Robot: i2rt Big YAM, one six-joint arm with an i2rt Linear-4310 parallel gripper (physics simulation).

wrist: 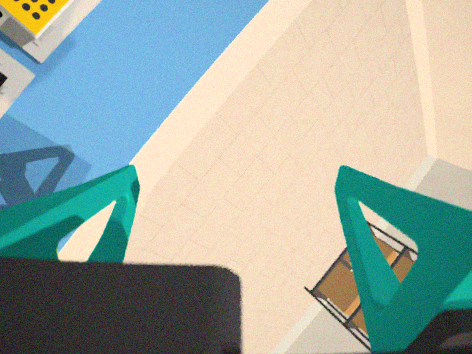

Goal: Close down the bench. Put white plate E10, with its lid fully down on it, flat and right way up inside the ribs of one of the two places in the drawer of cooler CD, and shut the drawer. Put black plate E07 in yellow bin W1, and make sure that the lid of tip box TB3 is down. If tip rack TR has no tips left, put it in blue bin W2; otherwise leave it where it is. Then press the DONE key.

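Frame: origin at the arm's base, x down, y left, z ahead, level; metres.
Seen in the pictures: gripper, fingertip midpoint: (237, 176).
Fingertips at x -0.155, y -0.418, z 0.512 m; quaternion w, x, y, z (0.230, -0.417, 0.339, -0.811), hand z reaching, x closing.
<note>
Offsets run from my fingertips to a thing's top centre. "pt": to the spot under its first point. Level surfaces: height alone.
My gripper (237, 176) is open, with its two green fingers wide apart and no object between them. It hangs past the edge of the blue work surface @[dx +0.269 m] (145, 65), and the floor shows between the fingertips. A yellow block with dark round holes @[pt dx +0.196, dy +0.100, dz +0.019 m] (35, 12) sits on a pale base at the top left corner, partly cut off. I cannot tell whether it is tip rack TR or part of tip box TB3, or whether it has tips. Plates E10 and E07, cooler CD, bins W1 and W2 and the DONE key cannot be made out.
A pale object with a dark patch @[pt dx +0.257, dy +0.091, dz -0.044 m] (17, 77) is cut off at the left edge. The bench's cream edge (200, 107) runs diagonally. Beyond are the tiled floor (280, 135) and, at the lower right behind the right finger, a black-framed shelf with brown boxes (335, 287).
</note>
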